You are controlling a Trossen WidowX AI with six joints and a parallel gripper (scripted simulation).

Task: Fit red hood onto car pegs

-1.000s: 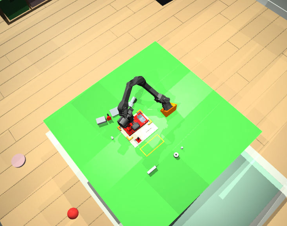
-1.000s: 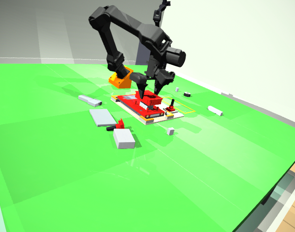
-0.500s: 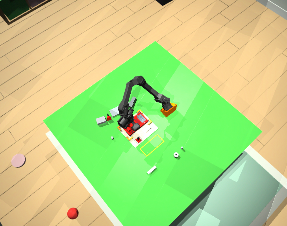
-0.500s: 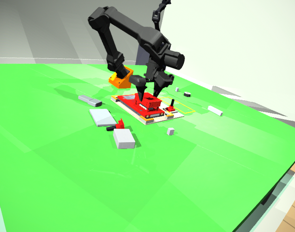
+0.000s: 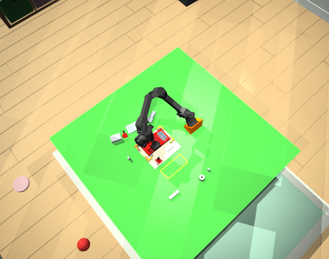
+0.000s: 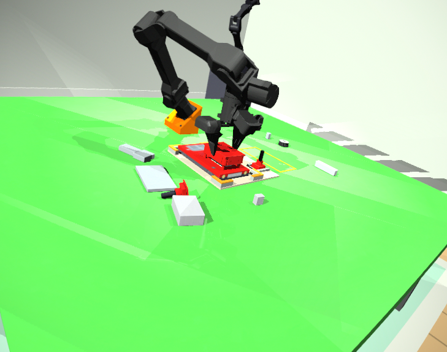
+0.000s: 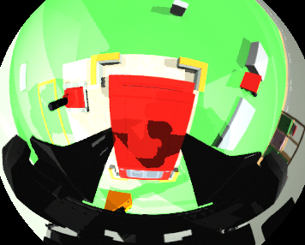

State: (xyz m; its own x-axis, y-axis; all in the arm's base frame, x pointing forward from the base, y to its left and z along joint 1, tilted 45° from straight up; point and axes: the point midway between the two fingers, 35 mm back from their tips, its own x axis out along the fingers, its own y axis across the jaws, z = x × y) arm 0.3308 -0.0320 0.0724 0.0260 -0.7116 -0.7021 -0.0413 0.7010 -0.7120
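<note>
The red hood lies right at my gripper tip. Also, from my gripper tip: grey engine block: 10 mm to the left, 30 mm below.
</note>
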